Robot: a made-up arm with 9 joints. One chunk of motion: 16 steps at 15 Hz.
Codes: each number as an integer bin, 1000 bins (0 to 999) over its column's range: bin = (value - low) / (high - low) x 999, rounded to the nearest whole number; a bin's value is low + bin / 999 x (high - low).
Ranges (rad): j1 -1.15..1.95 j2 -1.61..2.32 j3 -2..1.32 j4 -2.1..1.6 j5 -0.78..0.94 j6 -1.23..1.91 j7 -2.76..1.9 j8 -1.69..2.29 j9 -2.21..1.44
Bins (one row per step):
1: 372 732 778 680 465 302 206 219 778
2: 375 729 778 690 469 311 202 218 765
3: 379 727 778 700 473 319 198 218 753
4: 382 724 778 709 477 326 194 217 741
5: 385 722 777 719 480 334 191 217 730
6: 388 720 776 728 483 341 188 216 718
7: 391 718 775 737 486 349 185 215 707
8: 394 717 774 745 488 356 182 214 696
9: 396 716 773 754 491 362 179 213 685
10: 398 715 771 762 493 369 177 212 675
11: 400 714 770 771 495 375 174 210 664
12: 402 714 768 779 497 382 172 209 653
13: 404 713 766 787 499 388 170 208 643
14: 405 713 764 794 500 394 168 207 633
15: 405 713 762 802 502 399 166 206 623
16: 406 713 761 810 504 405 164 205 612
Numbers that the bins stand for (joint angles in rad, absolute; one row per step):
1: 0.0044 1.2696 0.5855 0.4185 0.0206 -0.2808 -1.7991 -0.8175 0.6325
2: 0.0137 1.2578 0.5855 0.4556 0.0275 -0.2525 -1.8177 -0.8215 0.5850
3: 0.0261 1.2500 0.5855 0.4926 0.0344 -0.2273 -1.8364 -0.8215 0.5412
4: 0.0354 1.2382 0.5855 0.5259 0.0413 -0.2053 -1.8551 -0.8255 0.4974
5: 0.0447 1.2303 0.5822 0.5630 0.0464 -0.1802 -1.8690 -0.8255 0.4572
6: 0.0540 1.2224 0.5789 0.5963 0.0516 -0.1582 -1.8830 -0.8295 0.4133
7: 0.0633 1.2146 0.5756 0.6296 0.0568 -0.1330 -1.8970 -0.8334 0.3731
8: 0.0726 1.2106 0.5723 0.6593 0.0602 -0.1110 -1.9110 -0.8374 0.3329
9: 0.0788 1.2067 0.5689 0.6926 0.0654 -0.0922 -1.9250 -0.8414 0.2928
10: 0.0850 1.2028 0.5623 0.7222 0.0688 -0.0702 -1.9344 -0.8454 0.2562
11: 0.0912 1.1988 0.5590 0.7556 0.0723 -0.0513 -1.9483 -0.8534 0.2160
12: 0.0974 1.1988 0.5523 0.7852 0.0757 -0.0293 -1.9577 -0.8573 0.1758
13: 0.1037 1.1949 0.5457 0.8148 0.0791 -0.0105 -1.9670 -0.8613 0.1393
14: 0.1068 1.1949 0.5390 0.8407 0.0809 0.0084 -1.9763 -0.8653 0.1028
15: 0.1068 1.1949 0.5324 0.8704 0.0843 0.0241 -1.9857 -0.8693 0.0662
16: 0.1099 1.1949 0.5290 0.9000 0.0877 0.0430 -1.9950 -0.8733 0.0260

